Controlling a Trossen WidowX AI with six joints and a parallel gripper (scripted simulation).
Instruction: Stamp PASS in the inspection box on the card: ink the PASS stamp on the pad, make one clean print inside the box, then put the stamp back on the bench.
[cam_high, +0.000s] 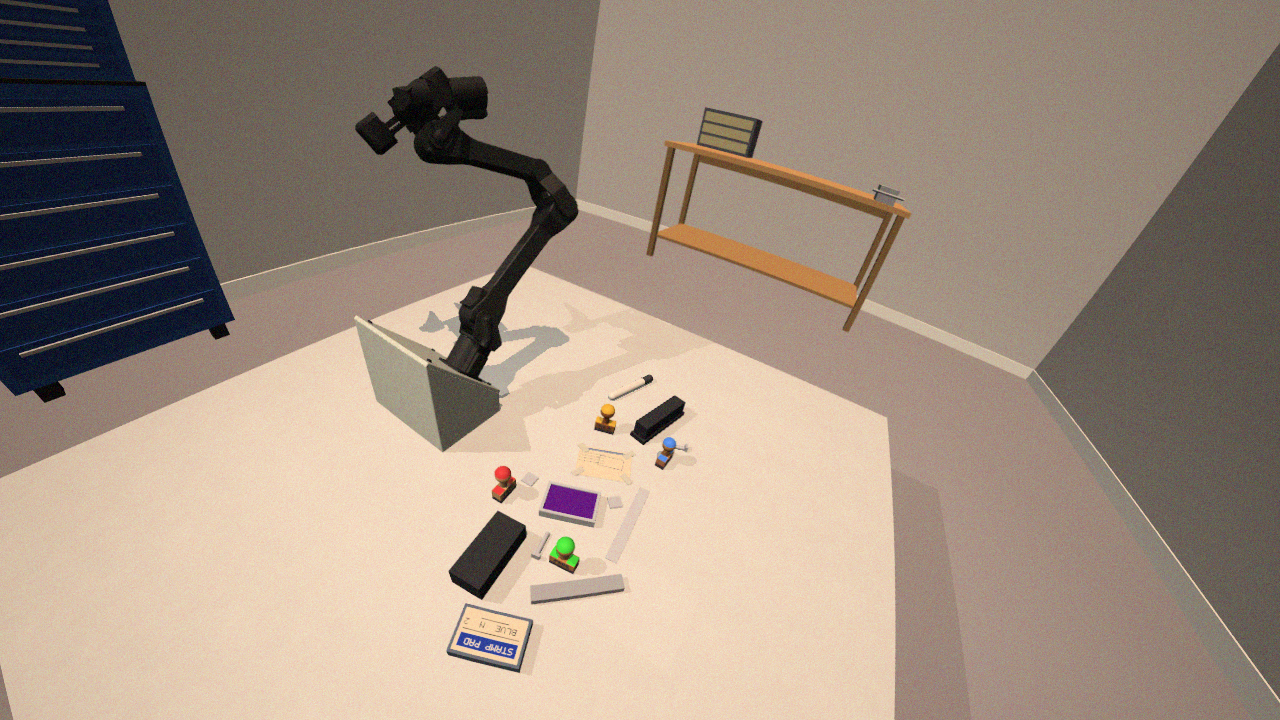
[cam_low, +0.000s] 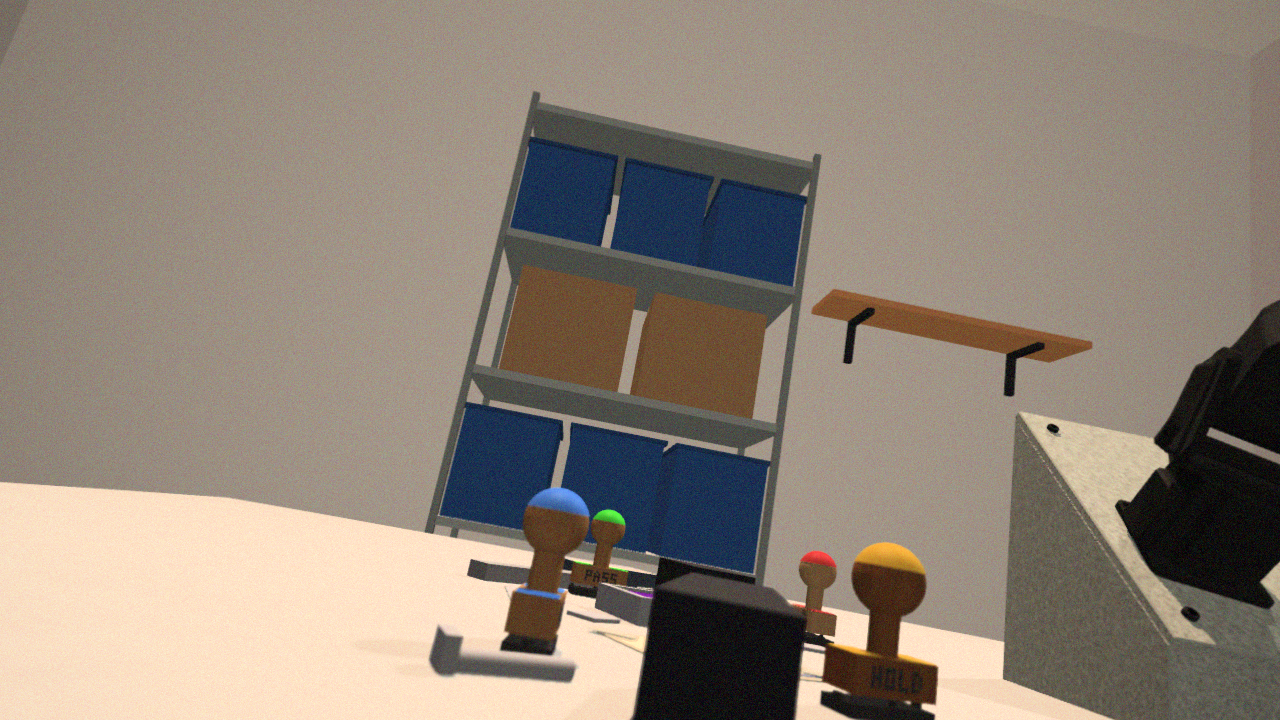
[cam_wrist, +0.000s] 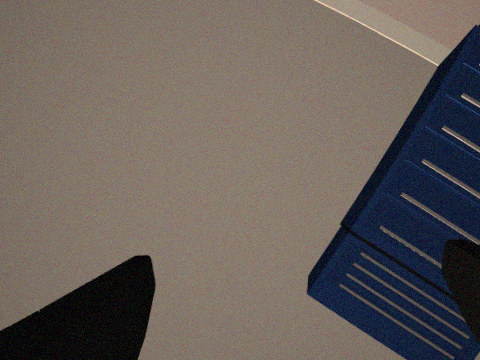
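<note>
Right now the long grey bar is 720 mm ahead of my gripper tip, 200 mm to the right of it and 490 mm below it. Also, from my gripper tip: red-topped stamp 530 mm ahead, 160 mm to the right, 480 mm below; then marker 520 mm ahead, 240 mm to the left, 490 mm below; then yellow HOLD stamp 550 mm ahead, 80 mm to the left, 480 mm below.
</note>
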